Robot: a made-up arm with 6 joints. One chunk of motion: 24 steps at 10 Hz.
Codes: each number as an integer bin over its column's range. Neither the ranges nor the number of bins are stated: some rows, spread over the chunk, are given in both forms.
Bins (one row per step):
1: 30 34 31 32 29 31
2: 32 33 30 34 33 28
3: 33 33 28 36 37 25
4: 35 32 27 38 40 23
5: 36 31 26 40 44 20
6: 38 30 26 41 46 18
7: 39 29 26 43 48 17
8: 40 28 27 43 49 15
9: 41 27 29 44 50 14
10: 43 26 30 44 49 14
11: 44 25 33 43 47 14
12: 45 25 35 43 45 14
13: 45 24 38 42 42 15
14: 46 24 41 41 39 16
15: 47 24 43 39 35 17
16: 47 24 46 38 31 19
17: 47 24 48 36 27 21
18: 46 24 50 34 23 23
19: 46 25 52 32 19 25
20: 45 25 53 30 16 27
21: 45 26 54 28 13 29
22: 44 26 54 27 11 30
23: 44 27 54 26 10 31
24: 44 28 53 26 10 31
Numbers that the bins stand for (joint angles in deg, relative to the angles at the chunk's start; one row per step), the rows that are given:
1: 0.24 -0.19 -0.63 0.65 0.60 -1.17
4: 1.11 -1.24 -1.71 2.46 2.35 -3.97
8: 1.98 -3.33 -1.71 3.97 3.78 -6.76
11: 2.68 -4.90 -0.10 3.97 3.46 -7.11
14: 3.03 -5.43 2.06 3.37 2.19 -6.41
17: 3.21 -5.43 3.95 1.86 0.29 -4.67
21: 2.86 -4.38 5.57 -0.56 -1.94 -1.87
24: 2.68 -3.33 5.30 -1.16 -2.41 -1.17
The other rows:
2: 0.59 -0.71 -0.90 1.25 1.24 -2.22
3: 0.76 -0.71 -1.44 1.86 1.87 -3.27
5: 1.29 -1.76 -1.98 3.06 2.98 -5.02
6: 1.63 -2.29 -1.98 3.37 3.30 -5.71
7: 1.81 -2.81 -1.98 3.97 3.62 -6.06
9: 2.16 -3.86 -1.17 4.27 3.94 -7.11
10: 2.51 -4.38 -0.90 4.27 3.78 -7.11
12: 2.86 -4.90 0.44 3.97 3.14 -7.11
13: 2.86 -5.43 1.25 3.67 2.67 -6.76
15: 3.21 -5.43 2.60 2.76 1.56 -6.06
16: 3.21 -5.43 3.41 2.46 0.92 -5.37
18: 3.03 -5.43 4.49 1.25 -0.35 -3.97
19: 3.03 -4.90 5.03 0.65 -0.98 -3.27
20: 2.86 -4.90 5.30 0.05 -1.46 -2.57
22: 2.68 -4.38 5.57 -0.86 -2.25 -1.52
23: 2.68 -3.86 5.57 -1.16 -2.41 -1.17

